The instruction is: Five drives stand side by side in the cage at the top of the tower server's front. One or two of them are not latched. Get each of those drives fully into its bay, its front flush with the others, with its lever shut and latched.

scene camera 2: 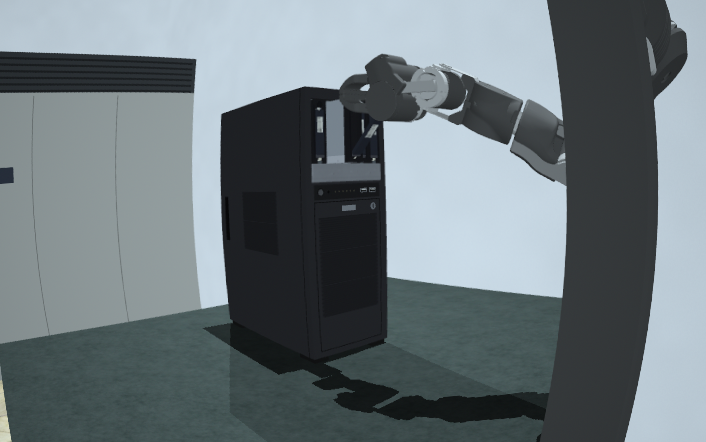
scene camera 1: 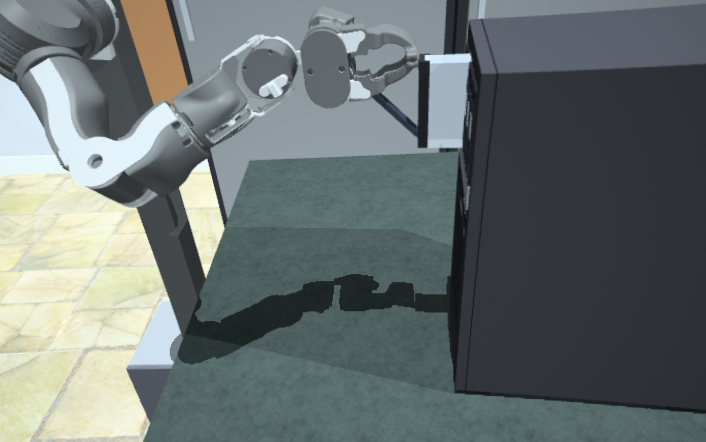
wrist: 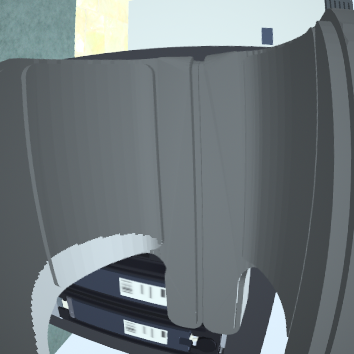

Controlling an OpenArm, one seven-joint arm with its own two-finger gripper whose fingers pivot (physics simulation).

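Note:
One drive (scene camera 1: 448, 98) (scene camera 2: 335, 124) sticks well out of the cage of the dark tower server (scene camera 1: 588, 223) (scene camera 2: 265, 166). Its lever (scene camera 1: 397, 115) (scene camera 2: 366, 139) is swung open, slanting outward and up from the low end of its front. My gripper (scene camera 1: 415, 56) (scene camera 2: 343, 96) (wrist: 216, 198) is shut and empty, its fingertips at or very near the upper part of that drive's front, above the lever; contact cannot be told. A drive (scene camera 2: 319, 132) at the cage's left sits in with its lever shut. Two drives (wrist: 142, 290) (wrist: 145, 330) with shut levers show below the fingers in the wrist view. The fingers hide the protruding drive's front there.
The tower stands on a green table top (scene camera 1: 323, 192) (scene camera 2: 130, 374). A grey sill (scene camera 2: 346, 172) lies below the cage. A dark upright post (scene camera 2: 607, 218) stands at the right in scene camera 2. A grey cabinet (scene camera 2: 78, 197) stands behind the tower's left.

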